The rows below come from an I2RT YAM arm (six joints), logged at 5 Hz.
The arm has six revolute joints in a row. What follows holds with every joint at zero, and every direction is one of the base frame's. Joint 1 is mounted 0.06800 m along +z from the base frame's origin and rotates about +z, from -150.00 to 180.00 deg. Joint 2 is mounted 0.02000 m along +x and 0.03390 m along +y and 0.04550 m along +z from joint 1 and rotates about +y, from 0.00 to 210.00 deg. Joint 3 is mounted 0.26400 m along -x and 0.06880 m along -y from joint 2 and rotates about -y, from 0.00 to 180.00 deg. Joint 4 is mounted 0.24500 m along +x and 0.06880 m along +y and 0.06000 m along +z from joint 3 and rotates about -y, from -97.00 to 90.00 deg. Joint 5 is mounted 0.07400 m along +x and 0.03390 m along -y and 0.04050 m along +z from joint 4 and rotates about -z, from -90.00 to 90.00 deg. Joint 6 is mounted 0.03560 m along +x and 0.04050 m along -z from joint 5 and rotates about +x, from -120.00 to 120.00 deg. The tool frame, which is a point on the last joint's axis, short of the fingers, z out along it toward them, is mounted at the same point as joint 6; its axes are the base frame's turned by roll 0.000, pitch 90.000 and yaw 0.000 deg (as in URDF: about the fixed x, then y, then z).
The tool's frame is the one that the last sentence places.
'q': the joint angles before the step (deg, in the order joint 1, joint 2, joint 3, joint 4, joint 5, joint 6). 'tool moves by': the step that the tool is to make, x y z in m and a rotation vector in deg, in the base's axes. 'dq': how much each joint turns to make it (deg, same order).
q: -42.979 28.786 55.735 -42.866 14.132 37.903
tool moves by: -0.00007 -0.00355 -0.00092 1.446 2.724 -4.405
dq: 0.002 1.535 1.044 -2.654 4.443 0.586
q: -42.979 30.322 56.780 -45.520 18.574 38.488
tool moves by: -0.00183 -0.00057 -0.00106 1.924 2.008 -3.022
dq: -0.022 0.939 1.115 -3.355 2.793 1.163
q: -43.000 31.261 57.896 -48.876 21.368 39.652
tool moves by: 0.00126 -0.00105 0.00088 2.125 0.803 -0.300
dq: 0.019 1.346 1.293 -2.393 -0.108 1.128
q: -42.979 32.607 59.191 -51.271 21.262 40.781
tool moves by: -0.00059 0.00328 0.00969 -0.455 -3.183 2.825
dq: 0.057 -0.011 1.746 0.677 -3.270 0.617
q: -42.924 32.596 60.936 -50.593 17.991 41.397
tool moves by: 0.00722 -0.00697 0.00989 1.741 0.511 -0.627
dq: -0.056 3.876 3.411 -1.446 0.160 1.132
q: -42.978 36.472 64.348 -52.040 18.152 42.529
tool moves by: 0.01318 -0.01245 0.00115 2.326 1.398 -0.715
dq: 0.045 4.349 1.511 -0.103 0.361 1.059
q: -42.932 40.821 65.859 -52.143 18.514 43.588
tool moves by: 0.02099 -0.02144 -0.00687 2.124 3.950 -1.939
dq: -0.043 6.130 0.410 1.404 2.209 -0.069
